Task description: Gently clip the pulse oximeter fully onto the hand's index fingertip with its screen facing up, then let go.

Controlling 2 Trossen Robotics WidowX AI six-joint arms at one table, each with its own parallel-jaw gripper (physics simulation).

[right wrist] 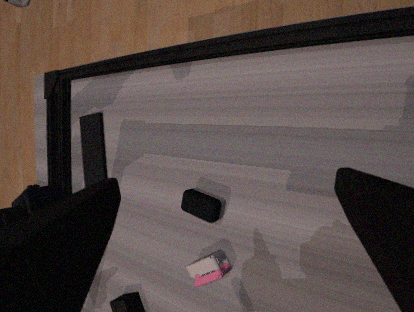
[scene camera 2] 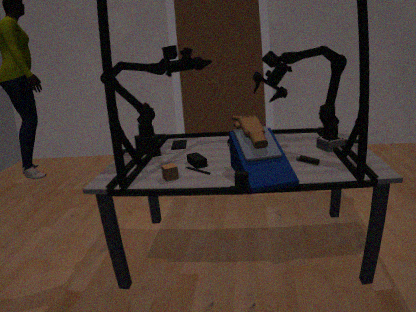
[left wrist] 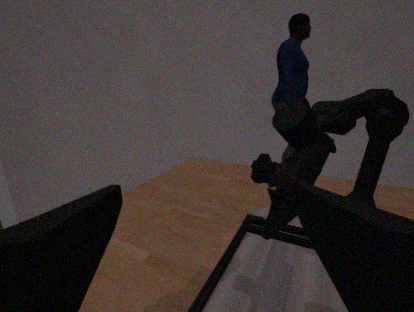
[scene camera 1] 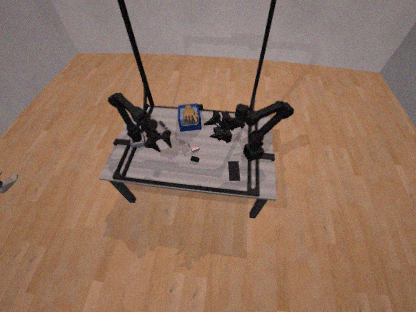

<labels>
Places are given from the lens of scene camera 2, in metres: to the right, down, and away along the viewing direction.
grey pad on blue stand (scene camera 2: 268, 168): 0.21, 0.04, 1.14
</labels>
